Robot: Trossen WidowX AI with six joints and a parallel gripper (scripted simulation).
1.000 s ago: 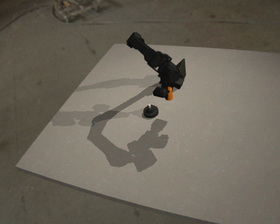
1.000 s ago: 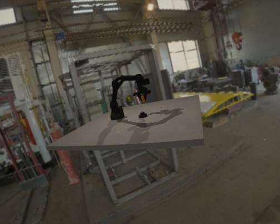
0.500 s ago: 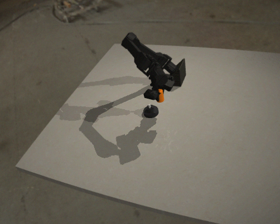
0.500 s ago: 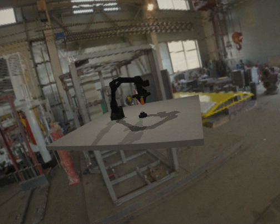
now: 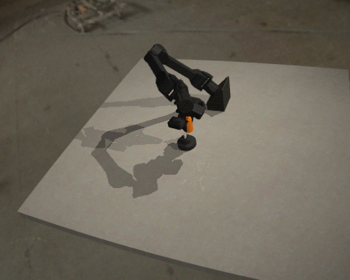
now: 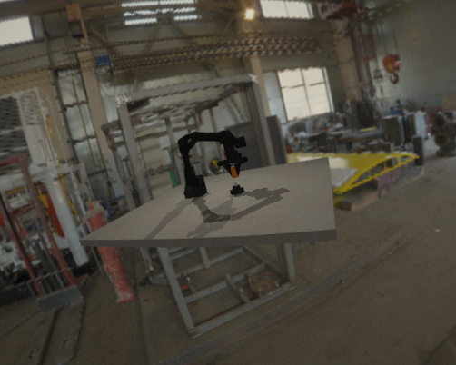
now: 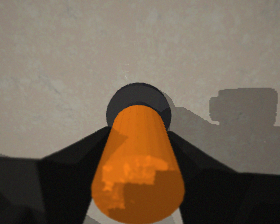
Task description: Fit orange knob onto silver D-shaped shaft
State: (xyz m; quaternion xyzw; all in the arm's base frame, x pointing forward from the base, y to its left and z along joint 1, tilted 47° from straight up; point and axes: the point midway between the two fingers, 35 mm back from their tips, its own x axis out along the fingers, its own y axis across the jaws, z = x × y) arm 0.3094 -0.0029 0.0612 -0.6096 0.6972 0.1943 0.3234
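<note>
My gripper tip is now 7 cm above the round pedestal and 2 cm to the left of it. Also, from my gripper tip: orange knob 3 cm above.
</note>
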